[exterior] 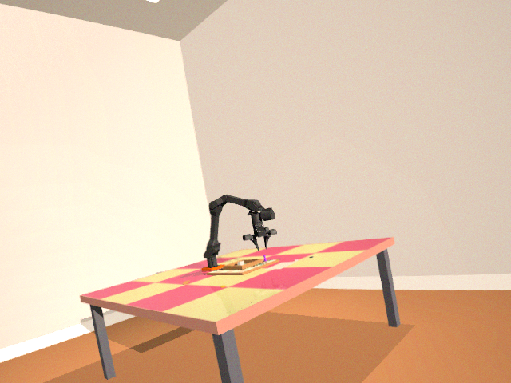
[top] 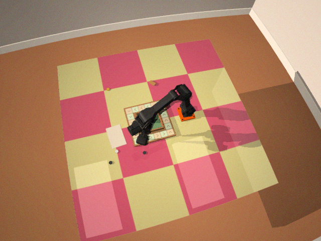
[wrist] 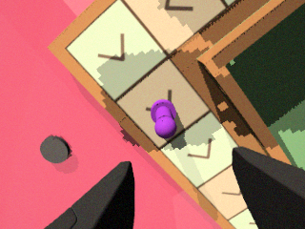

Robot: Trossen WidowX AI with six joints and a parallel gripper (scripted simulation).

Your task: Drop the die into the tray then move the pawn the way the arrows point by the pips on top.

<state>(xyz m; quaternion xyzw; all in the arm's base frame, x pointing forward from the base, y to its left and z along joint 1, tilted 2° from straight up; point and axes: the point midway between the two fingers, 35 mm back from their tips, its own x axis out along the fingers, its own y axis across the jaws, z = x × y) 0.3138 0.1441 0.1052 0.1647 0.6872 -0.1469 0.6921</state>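
Right now my gripper tip is 50 mm above the purple pawn. From my gripper tip the other things lie so: pale card (190 mm ahead, 70 mm below, 50 mm to the right); green dice tray (120 mm to the right, 70 mm below, 50 mm behind); white die (120 mm to the right, 60 mm behind, 50 mm below).
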